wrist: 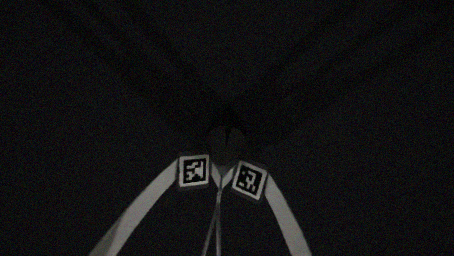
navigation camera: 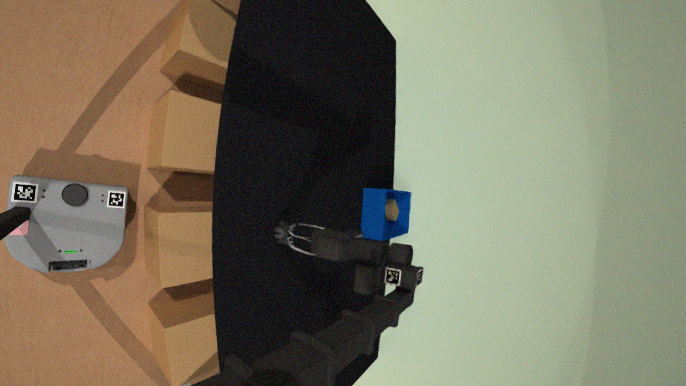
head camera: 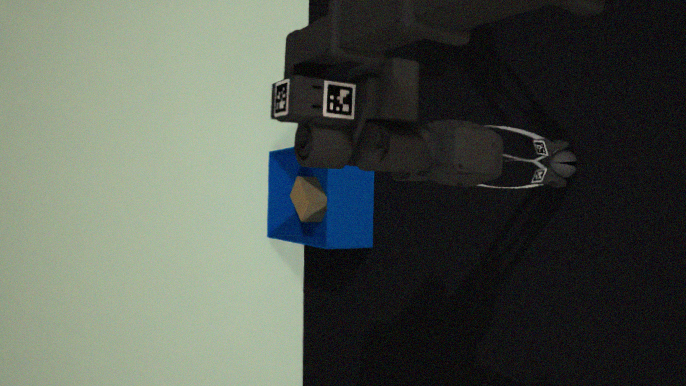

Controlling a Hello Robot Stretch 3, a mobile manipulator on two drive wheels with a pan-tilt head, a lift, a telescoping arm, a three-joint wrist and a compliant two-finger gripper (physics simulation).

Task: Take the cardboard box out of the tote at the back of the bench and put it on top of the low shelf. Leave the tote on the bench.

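Frame: origin at the robot's base, x right, y down, z ahead, level; metres.
Seen in the pictures: gripper, fingertip midpoint: [wrist: 225, 144] [navigation camera: 276, 231] [head camera: 569, 164]; robot's base, link origin: [navigation camera: 75, 193].
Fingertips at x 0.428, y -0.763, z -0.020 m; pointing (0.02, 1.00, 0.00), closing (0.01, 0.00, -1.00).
Pixels of each thing's top centre, then the offset from my fingertips to it. Level surfaces: height alone.
- cardboard box, top centre: [head camera: 299, 198] [navigation camera: 395, 210] dx +0.658, dy -0.053, dz +0.084 m
- open blue tote, top centre: [head camera: 294, 194] [navigation camera: 398, 213] dx +0.581, dy -0.100, dz +0.070 m
- black bench, surface height: dy +0.000 m
- brown floor, surface height: dy +0.762 m
The cardboard box [head camera: 308, 196] [navigation camera: 392, 210] sits tilted, a corner upward, inside the open blue tote [head camera: 350, 210] [navigation camera: 375, 214]. The tote stands at the rear edge of the black bench [head camera: 425, 325] [navigation camera: 310, 115], by the wall. My gripper [head camera: 565, 163] [navigation camera: 281, 232] [wrist: 225, 144] is shut and empty, with its fingertips together. It is over the bench, on the front side of the tote and apart from it, pointing away from the wall. My wrist hides one upper corner of the tote in the head view. The low shelf does not show in these views.
The pale green wall [head camera: 150, 200] [navigation camera: 500, 200] is right behind the tote and my wrist. My arm [navigation camera: 320, 345] reaches across the bench. Several light wooden units [navigation camera: 187, 132] show at the bench's front edge, and my grey base [navigation camera: 95, 225] stands on the brown floor [navigation camera: 60, 65].
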